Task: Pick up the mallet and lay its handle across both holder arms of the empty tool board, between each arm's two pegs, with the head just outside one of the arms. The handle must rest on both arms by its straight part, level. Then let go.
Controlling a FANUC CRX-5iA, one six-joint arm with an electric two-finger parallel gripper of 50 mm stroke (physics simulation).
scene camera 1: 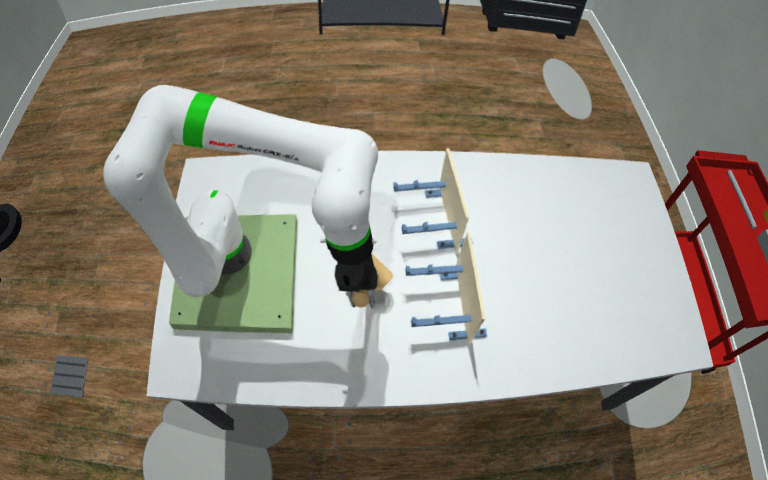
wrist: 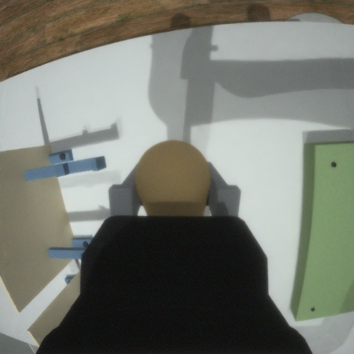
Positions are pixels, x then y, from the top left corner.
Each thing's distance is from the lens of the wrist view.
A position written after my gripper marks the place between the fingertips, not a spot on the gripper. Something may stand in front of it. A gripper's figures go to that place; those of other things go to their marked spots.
my gripper [wrist: 174, 174]: 16 cm
wooden mallet [wrist: 172, 178]: 9 cm
tool board [wrist: 44, 243]: 45 cm
tool board [wrist: 51, 317]: 49 cm
